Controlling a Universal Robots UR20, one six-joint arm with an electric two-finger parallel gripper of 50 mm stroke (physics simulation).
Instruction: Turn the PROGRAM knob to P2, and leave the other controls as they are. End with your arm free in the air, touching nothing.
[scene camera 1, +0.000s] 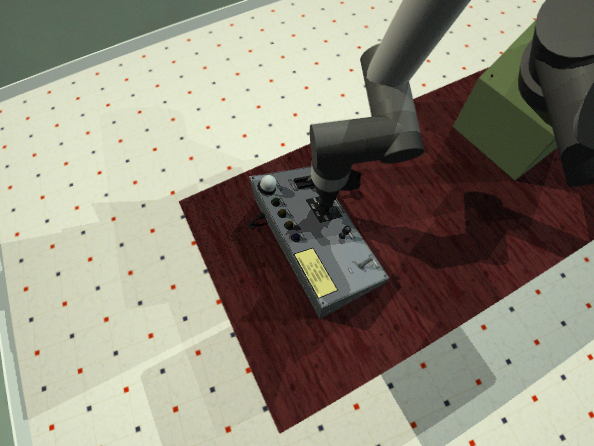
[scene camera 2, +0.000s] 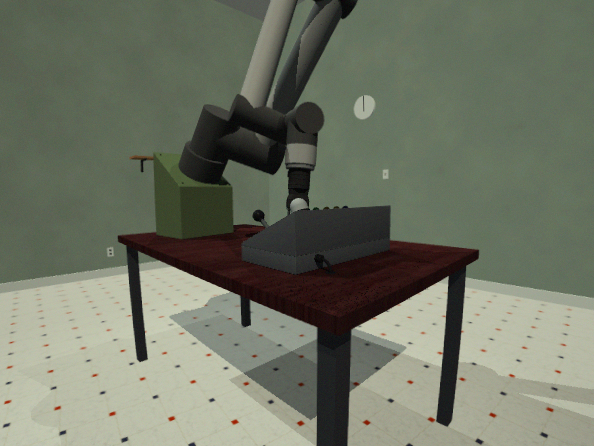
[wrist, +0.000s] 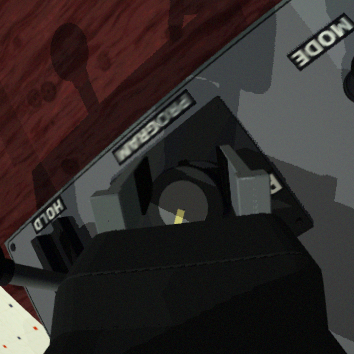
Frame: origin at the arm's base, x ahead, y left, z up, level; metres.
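Seen in the pictures: gripper, fingertip midpoint: (scene camera 1: 332, 205) (wrist: 183, 168); arm's base at its link origin: (scene camera 2: 199, 171).
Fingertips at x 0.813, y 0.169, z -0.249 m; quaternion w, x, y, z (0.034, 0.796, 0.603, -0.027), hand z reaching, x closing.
Pixels of each thing's middle, then the offset from my fingertips to it. "*": a spot on its surface instead. Level surfaces: height alone.
- PROGRAM knob at the middle of its body: (wrist: 182, 205) dx +0.014, dy -0.005, dz +0.018 m
- yellow pointer line at a spot on its surface: (wrist: 179, 216) * dx +0.019, dy -0.009, dz +0.020 m
- grey control box at the middle of its body: (wrist: 323, 214) (scene camera 1: 317, 230) (scene camera 2: 321, 231) dx +0.070, dy +0.072, dz -0.018 m
- partly covered P label at a spot on its surface: (wrist: 275, 185) * dx +0.031, dy +0.046, dz -0.003 m
- slide lever at the middle of its body: (wrist: 38, 278) dx +0.031, dy -0.125, dz +0.014 m
- MODE label at the middle of its body: (wrist: 322, 41) dx -0.036, dy +0.105, dz -0.027 m
- white dome at a spot on its surface: (scene camera 1: 268, 183) * dx +0.199, dy -0.075, dz +0.097 m
- grey lever at the middle of its body: (scene camera 1: 366, 261) dx -0.052, dy +0.225, dz +0.008 m
- table at its surface level: dz -0.102 m
The PROGRAM knob (wrist: 170, 192) is round and dark with a grey cap and a yellow pointer line (wrist: 179, 216). It sits on a black square plate on the grey control box (scene camera 1: 336, 257) (scene camera 2: 345, 235) (wrist: 295, 130). My gripper (scene camera 1: 325, 208) (wrist: 183, 168) is shut on the knob, one finger on each side. The gripper's body hides the lower part of the pointer and most of the position labels; a partly covered "P" label (wrist: 275, 185) shows right of the right finger. In the scene camera 2 view the box hides the fingertips. The wrist is turned relative to the plate.
Beside the knob are the HOLD slide lever (wrist: 27, 276) and the MODE label (wrist: 321, 42). The box also bears a white dome (scene camera 1: 268, 183), coloured buttons, small black-knobbed levers (scene camera 1: 346, 231) and a grey lever (scene camera 1: 367, 263). A green pedestal (scene camera 1: 505, 130) (scene camera 2: 205, 210) stands on the table (scene camera 1: 300, 370) (scene camera 2: 200, 255).
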